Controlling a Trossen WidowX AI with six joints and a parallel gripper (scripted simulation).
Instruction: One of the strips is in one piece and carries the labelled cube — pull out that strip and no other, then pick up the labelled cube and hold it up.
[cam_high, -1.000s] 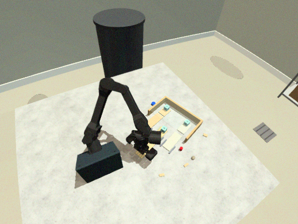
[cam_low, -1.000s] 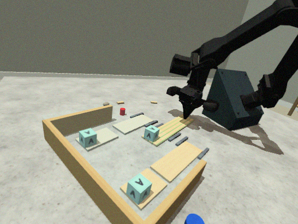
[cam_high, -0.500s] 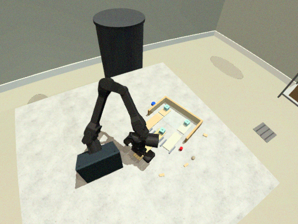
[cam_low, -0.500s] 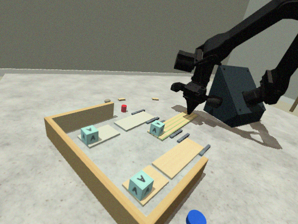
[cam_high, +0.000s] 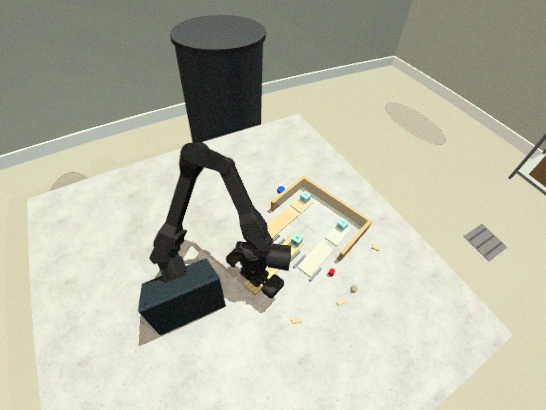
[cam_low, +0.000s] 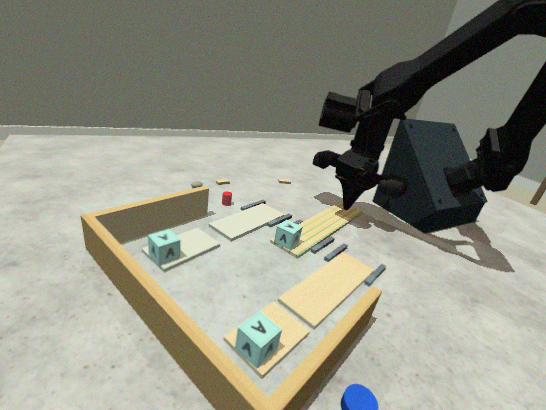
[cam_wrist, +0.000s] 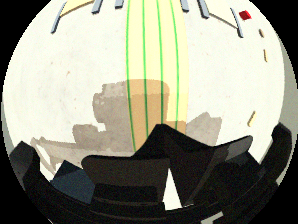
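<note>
Right now my gripper tip is 90 mm short of the striped strip and 40 mm to the right of it. The rest, counted from my gripper tip: pebble 280 mm ahead, 160 mm to the right; red cylinder 240 mm ahead, 70 mm to the right, 10 mm above; blue disc 320 mm to the left, 260 mm ahead.
</note>
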